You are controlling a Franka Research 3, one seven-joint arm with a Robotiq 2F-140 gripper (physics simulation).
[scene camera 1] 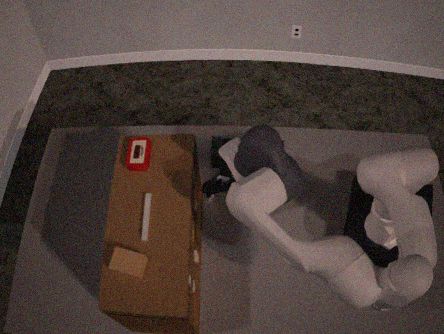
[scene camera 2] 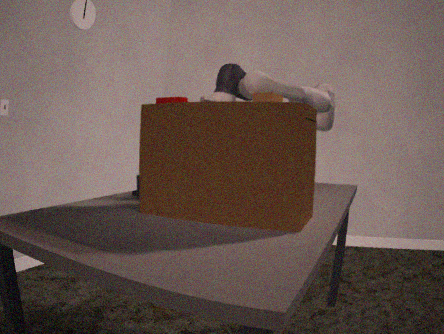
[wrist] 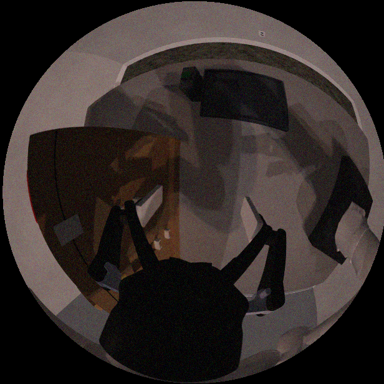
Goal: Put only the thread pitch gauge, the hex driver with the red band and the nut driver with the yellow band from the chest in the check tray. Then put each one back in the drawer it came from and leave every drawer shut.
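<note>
The brown chest point(scene camera 1: 167, 290) point(scene camera 2: 225, 165) point(wrist: 42, 160) stands on the table, with small pale handles on its front. I see no drawer standing out, but much of the front is dark or hidden. The black check tray point(scene camera 1: 215, 152) point(wrist: 240, 119) lies on the table beyond my gripper, partly covered by the arm in scene camera 1. My gripper point(wrist: 202, 199) is open and empty, low at the chest's front, with one finger on the chest side and the other over the table side. The thread pitch gauge, hex driver and nut driver do not show.
A red-framed device point(scene camera 1: 138, 154) point(scene camera 2: 171, 100), a white bar point(scene camera 1: 146, 216) and a tan block point(scene camera 1: 128, 262) point(scene camera 2: 268, 97) lie on the chest top. A dark box with a green display point(wrist: 189, 80) stands beside the tray. The arm's black base plate point(scene camera 1: 357, 215) is at the opposite side.
</note>
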